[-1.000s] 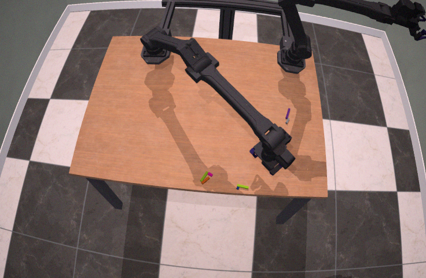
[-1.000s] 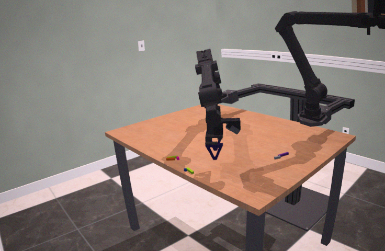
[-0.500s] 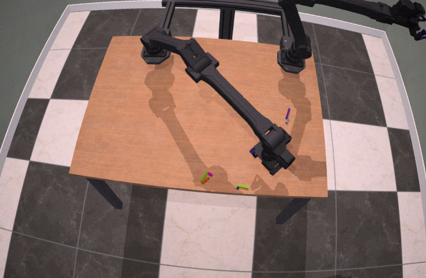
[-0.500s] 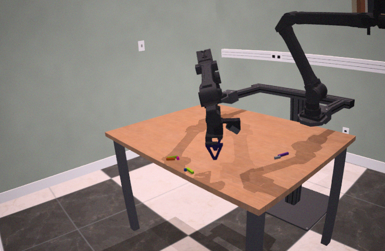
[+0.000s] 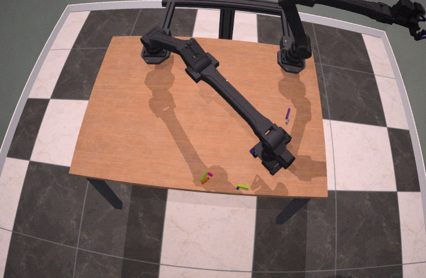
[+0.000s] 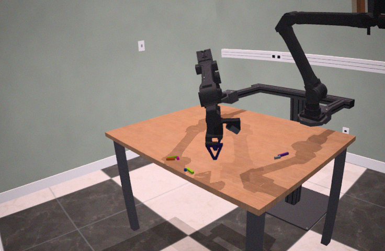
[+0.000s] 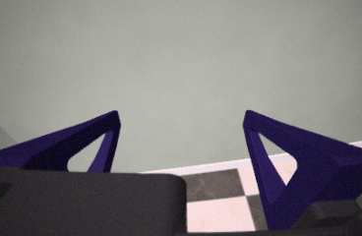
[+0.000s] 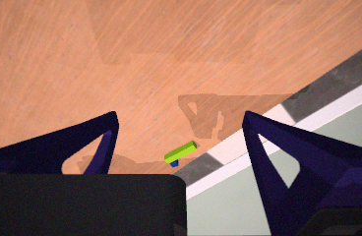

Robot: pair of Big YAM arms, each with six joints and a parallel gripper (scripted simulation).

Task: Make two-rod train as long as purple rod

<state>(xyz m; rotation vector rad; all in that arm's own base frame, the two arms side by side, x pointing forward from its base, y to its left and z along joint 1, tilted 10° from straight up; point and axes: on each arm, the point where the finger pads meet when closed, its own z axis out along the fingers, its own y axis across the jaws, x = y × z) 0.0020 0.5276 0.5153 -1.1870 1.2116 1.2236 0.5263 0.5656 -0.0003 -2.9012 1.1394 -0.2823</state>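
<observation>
My right hand is 100 mm to the left of the blue rod, 80 mm short of it and 80 mm above it. From my right hand the other things lie so: grey rod 260 mm behind, 140 mm to the left, 80 mm below; then magenta rod 220 mm to the right, 80 mm below, 30 mm ahead; then orange rod 240 mm to the right, 80 mm below, 60 mm ahead.
</observation>
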